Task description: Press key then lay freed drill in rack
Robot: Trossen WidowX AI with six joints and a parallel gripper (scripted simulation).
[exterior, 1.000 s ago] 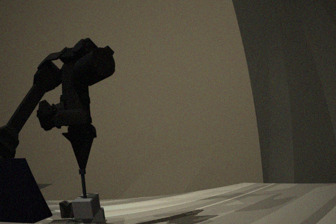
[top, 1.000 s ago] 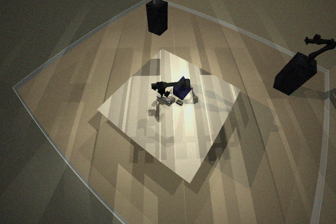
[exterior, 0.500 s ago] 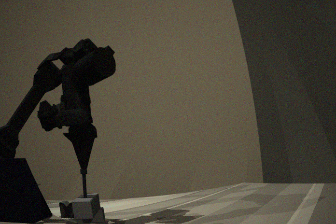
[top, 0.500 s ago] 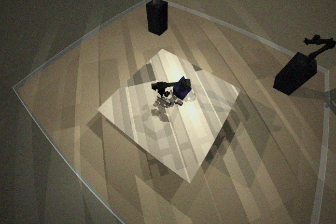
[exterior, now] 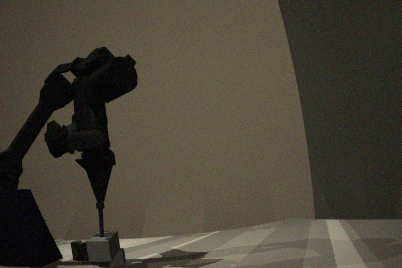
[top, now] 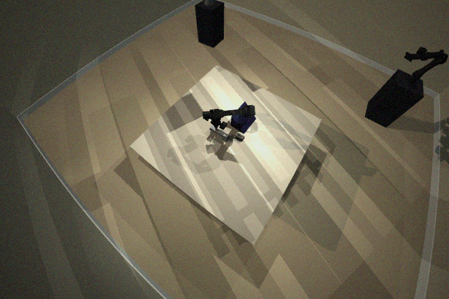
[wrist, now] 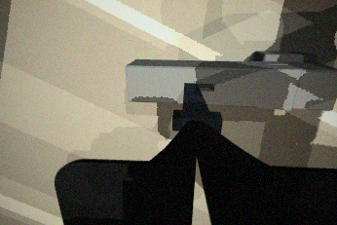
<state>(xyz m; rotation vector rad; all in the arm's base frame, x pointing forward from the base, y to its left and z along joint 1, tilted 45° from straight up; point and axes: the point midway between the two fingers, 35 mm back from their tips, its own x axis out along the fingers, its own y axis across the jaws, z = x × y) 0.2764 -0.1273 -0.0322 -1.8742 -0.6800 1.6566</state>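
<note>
Now: the blue key 3 cm below my gripper tip. From my gripper tip the other things lie so: small dark block 20 cm to the left, 10 cm below, 8 cm behind; then drill 8 cm below, 6 cm to the left, 1 cm behind.
</note>
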